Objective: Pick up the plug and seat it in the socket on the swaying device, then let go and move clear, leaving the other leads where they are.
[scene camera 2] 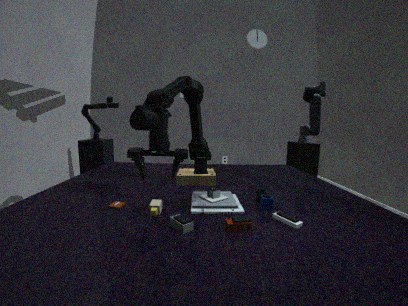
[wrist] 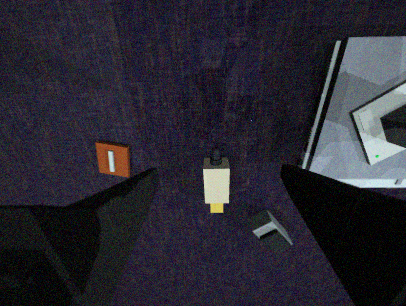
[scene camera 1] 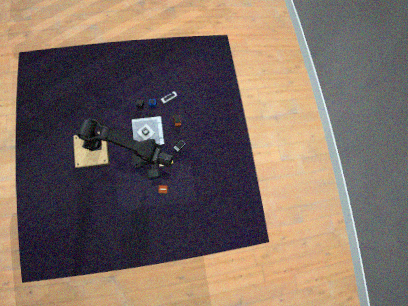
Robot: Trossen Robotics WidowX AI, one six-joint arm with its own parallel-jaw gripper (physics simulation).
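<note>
The plug, a cream block (scene camera 2: 156,204) (wrist: 216,185) with a yellow tip and a dark stub at its other end, lies on the dark mat. My gripper (scene camera 2: 158,178) (wrist: 218,171) is wide open and empty, above the plug, with a finger to each side of it in the wrist view. The arm partly hides the plug in scene camera 1. The device is a pale grey slab (scene camera 1: 155,123) (scene camera 2: 200,204) (wrist: 337,110) bearing a tilted white plate (wrist: 367,137) with a dark socket part (scene camera 1: 145,131) (scene camera 2: 213,193) (wrist: 396,126); the wrist view cuts it off at the right.
An orange square with a white bar (scene camera 1: 163,189) (scene camera 2: 117,204) (wrist: 113,160) lies to one side of the plug, a grey block (scene camera 1: 179,145) (scene camera 2: 181,225) near it. An orange-brown block (scene camera 1: 178,121) (scene camera 2: 238,224), white strip (scene camera 1: 169,97) (scene camera 2: 287,219), and blue block (scene camera 1: 152,103) (scene camera 2: 266,202) lie around the device.
</note>
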